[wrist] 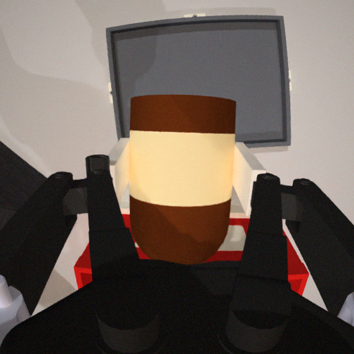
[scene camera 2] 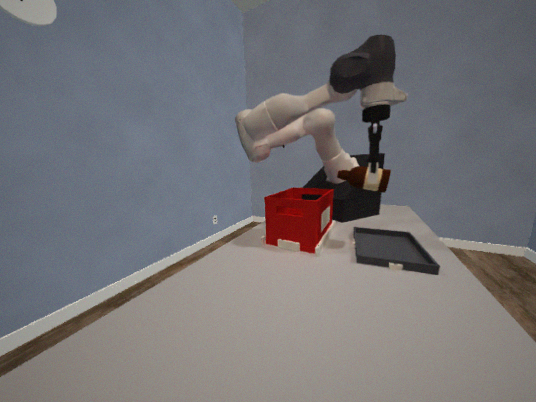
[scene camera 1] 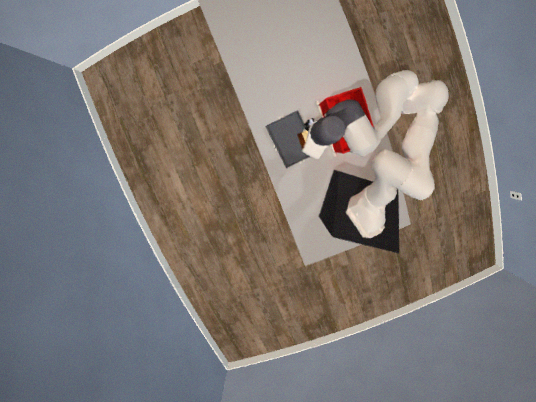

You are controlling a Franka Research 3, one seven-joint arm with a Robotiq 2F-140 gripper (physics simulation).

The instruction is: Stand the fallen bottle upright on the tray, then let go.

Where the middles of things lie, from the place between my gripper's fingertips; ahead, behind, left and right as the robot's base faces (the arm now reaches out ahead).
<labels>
I see the brown bottle [scene camera 2: 357,177] 3 cm to the right of my hand and 1 cm above it.
</labels>
